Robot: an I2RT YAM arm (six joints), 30 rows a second.
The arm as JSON. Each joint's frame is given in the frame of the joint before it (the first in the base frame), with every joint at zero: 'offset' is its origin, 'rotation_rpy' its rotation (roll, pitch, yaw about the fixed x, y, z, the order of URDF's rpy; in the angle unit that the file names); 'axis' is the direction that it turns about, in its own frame. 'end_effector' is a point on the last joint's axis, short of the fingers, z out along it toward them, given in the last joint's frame.
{
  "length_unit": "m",
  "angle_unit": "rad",
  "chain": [
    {
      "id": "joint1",
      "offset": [
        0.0,
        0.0,
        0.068
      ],
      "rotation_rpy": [
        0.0,
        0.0,
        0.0
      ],
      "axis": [
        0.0,
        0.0,
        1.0
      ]
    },
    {
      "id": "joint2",
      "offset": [
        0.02,
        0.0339,
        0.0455
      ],
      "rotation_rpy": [
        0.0,
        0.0,
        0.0
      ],
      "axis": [
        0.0,
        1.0,
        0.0
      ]
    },
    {
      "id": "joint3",
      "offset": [
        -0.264,
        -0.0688,
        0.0
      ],
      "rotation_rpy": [
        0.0,
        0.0,
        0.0
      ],
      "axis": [
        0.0,
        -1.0,
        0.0
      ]
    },
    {
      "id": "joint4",
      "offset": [
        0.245,
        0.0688,
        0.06
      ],
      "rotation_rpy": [
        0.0,
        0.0,
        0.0
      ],
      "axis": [
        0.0,
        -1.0,
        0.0
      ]
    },
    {
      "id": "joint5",
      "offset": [
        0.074,
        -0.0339,
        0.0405
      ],
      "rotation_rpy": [
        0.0,
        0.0,
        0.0
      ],
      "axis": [
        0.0,
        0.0,
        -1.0
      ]
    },
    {
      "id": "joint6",
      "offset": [
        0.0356,
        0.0,
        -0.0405
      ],
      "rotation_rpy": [
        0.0,
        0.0,
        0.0
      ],
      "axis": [
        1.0,
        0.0,
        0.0
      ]
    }
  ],
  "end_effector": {
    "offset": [
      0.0,
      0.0,
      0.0
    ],
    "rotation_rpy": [
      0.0,
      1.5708,
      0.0
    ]
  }
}
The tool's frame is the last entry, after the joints.
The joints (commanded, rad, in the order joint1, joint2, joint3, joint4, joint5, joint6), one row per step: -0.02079, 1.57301, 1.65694, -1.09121, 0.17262, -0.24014; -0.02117, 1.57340, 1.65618, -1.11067, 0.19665, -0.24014; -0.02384, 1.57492, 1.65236, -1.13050, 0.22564, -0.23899; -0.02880, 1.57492, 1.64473, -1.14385, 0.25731, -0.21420; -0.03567, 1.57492, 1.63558, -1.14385, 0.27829, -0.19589; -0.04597, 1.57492, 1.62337, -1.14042, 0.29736, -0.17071; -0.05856, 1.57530, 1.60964, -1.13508, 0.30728, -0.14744; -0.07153, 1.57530, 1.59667, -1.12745, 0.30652, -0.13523; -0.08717, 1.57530, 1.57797, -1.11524, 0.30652, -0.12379; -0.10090, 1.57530, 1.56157, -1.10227, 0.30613, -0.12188; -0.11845, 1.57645, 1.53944, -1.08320, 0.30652, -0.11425; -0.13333, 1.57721, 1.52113, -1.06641, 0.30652, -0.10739; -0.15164, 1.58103, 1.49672, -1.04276, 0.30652, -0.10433; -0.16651, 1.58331, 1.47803, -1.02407, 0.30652, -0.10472; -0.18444, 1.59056, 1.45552, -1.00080, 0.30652, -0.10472; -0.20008, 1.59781, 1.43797, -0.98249, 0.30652, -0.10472; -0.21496, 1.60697, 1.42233, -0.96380, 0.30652, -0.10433; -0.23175, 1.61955, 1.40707, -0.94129, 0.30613, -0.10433; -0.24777, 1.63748, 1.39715, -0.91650, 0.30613, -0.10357; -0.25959, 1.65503, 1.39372, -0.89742, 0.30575, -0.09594
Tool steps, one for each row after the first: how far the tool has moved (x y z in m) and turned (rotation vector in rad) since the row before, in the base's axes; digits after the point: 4 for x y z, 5 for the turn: -0.0018, -0.0009, -0.0013, -0.02001, 0.02103, -0.01301; -0.0017, -0.0018, -0.0025, -0.02387, 0.02547, -0.01830; -0.0016, -0.0026, -0.0027, -0.01559, 0.01546, -0.04138; -0.0004, -0.0029, -0.0025, -0.01000, 0.00463, -0.03235; -0.0003, -0.0039, -0.0032, -0.00560, 0.00186, -0.04054; -0.0002, -0.0043, -0.0038, 0.00142, 0.00177, -0.03688; 0.0000, -0.0040, -0.0034, 0.00602, 0.00126, -0.02302; 0.0000, -0.0049, -0.0049, 0.00508, 0.00264, -0.02541; 0.0001, -0.0043, -0.0042, 0.00142, 0.00273, -0.01519; 0.0003, -0.0056, -0.0059, 0.00302, 0.00159, -0.02426; 0.0001, -0.0048, -0.0048, 0.00285, -0.00015, -0.02077; 0.0007, -0.0060, -0.0072, 0.00177, 0.00344, -0.02094; 0.0002, -0.0048, -0.0053, 0.00022, 0.00239, -0.01453; 0.0010, -0.0060, -0.0078, 0.00113, 0.00639, -0.01793; 0.0007, -0.0053, -0.0066, 0.00124, 0.00637, -0.01564; 0.0010, -0.0052, -0.0066, 0.00138, 0.00583, -0.01522; 0.0016, -0.0060, -0.0074, 0.00153, 0.00512, -0.01663; 0.0030, -0.0062, -0.0074, 0.00096, 0.00268, -0.01668; 0.0031, -0.0049, -0.0057, 0.00306, -0.00121, -0.01833
